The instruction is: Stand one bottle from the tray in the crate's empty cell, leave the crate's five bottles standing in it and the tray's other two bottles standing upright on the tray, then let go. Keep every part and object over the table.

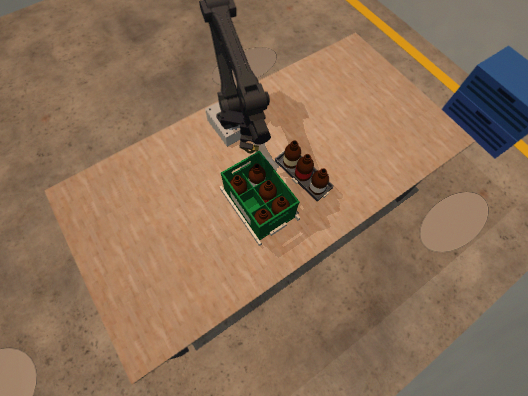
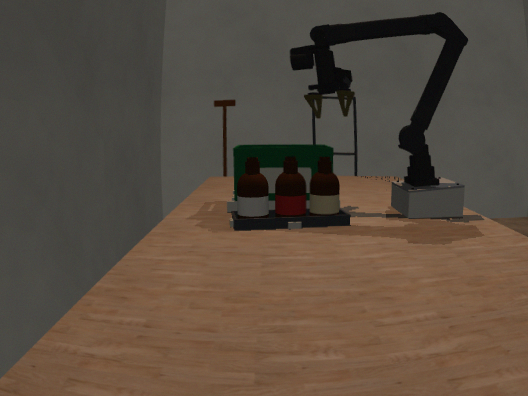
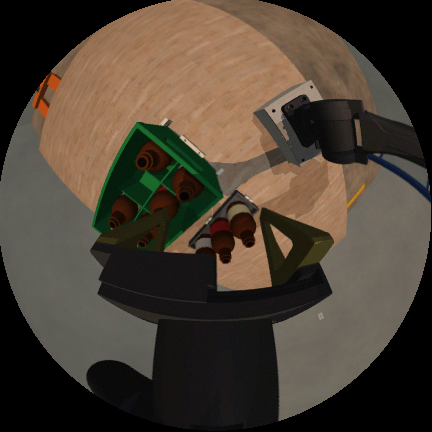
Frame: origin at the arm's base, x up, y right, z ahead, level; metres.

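Where they show: gripper, fingertip midpoint: [image 1: 251,141] [image 2: 331,117] [image 3: 214,212]; arm's base at its link origin: [image 2: 421,183] [image 3: 303,120].
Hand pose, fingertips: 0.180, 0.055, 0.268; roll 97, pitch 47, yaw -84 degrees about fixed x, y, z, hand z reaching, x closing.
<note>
Each offset is from my fingertips to the centre of the thing, as dx, dy, dz. "spot": to the spot under its first point. Level surfaces: height alone.
The green crate @(-0.174, +0.056, +0.141) [image 1: 241,214] [image 2: 283,156] [image 3: 116,172] holds several brown bottles. Its empty cell @(spot: -0.253, +0.078, +0.115) [image 1: 251,201] [image 3: 147,182] is the middle one on the side away from the tray. The dark tray [image 1: 325,192] [image 2: 320,222] [image 3: 196,242] stands beside the crate. On it, upright in a row, are a cream-label bottle @(-0.179, -0.184, +0.042) [image 1: 292,154] [image 2: 324,187] [image 3: 242,224], a red-label bottle @(-0.179, -0.191, +0.125) [image 1: 304,168] [image 2: 290,187] [image 3: 222,239] in the middle and a white-label bottle @(-0.179, -0.206, +0.214) [image 1: 319,181] [image 2: 253,189] [image 3: 204,246]. My gripper [image 2: 332,116] [image 3: 214,212] is open and empty, high above crate and tray level, near their arm-base side.
The arm's pale base block [image 1: 225,125] [image 2: 427,200] [image 3: 286,127] stands on the wooden table @(dx -0.261) [image 1: 150,250] [image 2: 280,300] [image 3: 190,65] near its edge. Light strips @(spot: -0.233, +0.158, +0.155) [image 1: 240,216] run along the crate's foot. A blue cabinet [image 1: 495,105] stands on the floor beyond the table.
</note>
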